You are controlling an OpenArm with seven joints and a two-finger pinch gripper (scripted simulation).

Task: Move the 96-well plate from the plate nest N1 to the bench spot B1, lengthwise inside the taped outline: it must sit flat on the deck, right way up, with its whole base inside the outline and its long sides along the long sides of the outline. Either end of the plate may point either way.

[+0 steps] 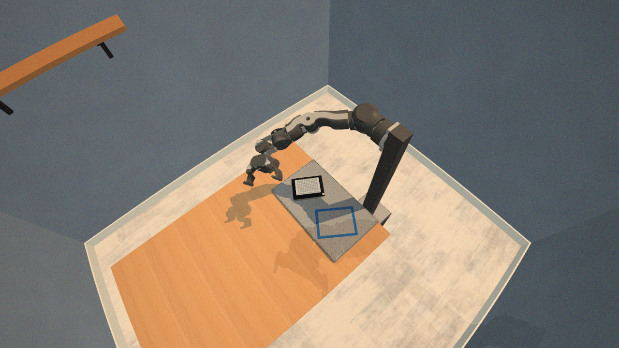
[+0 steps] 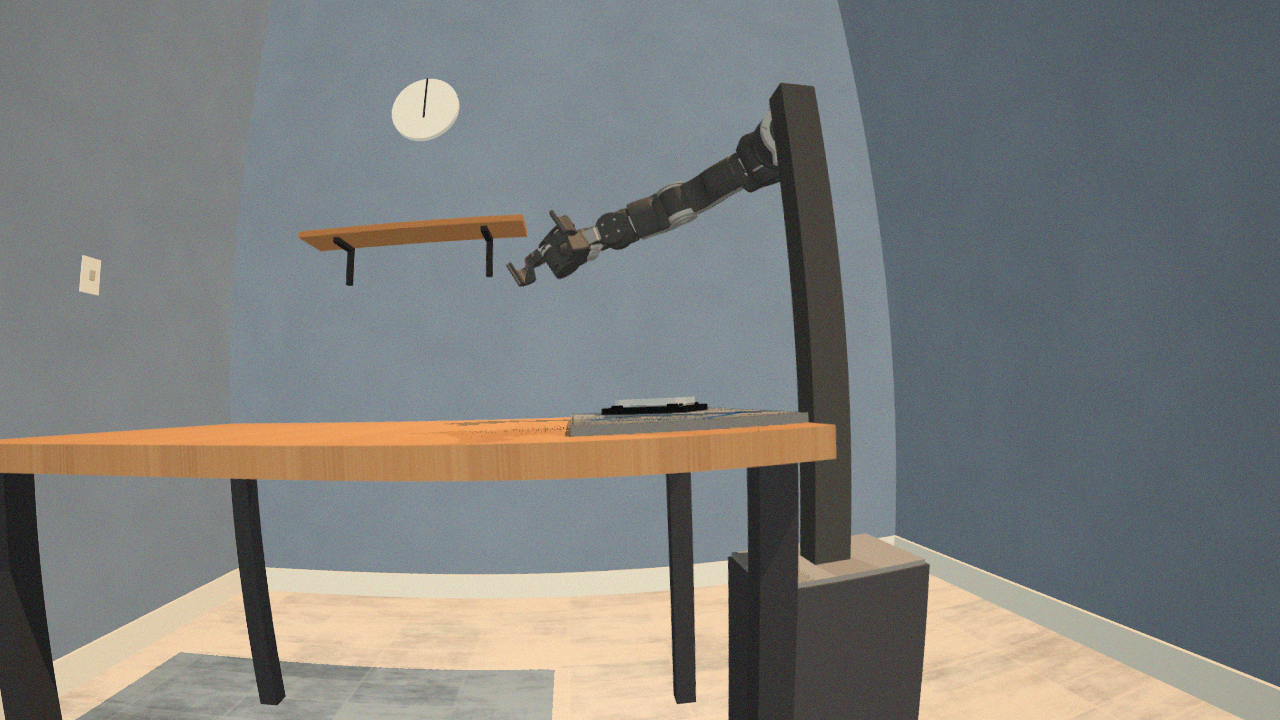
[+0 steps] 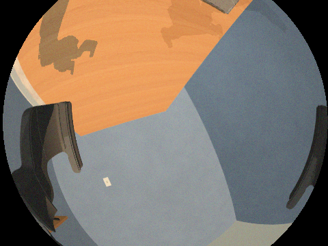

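Now: the 96-well plate 23 cm behind my hand, 1 cm to the right of it and 30 cm below it. Round my hand: black plate nest: 23 cm behind, 1 cm to the right, 31 cm below.
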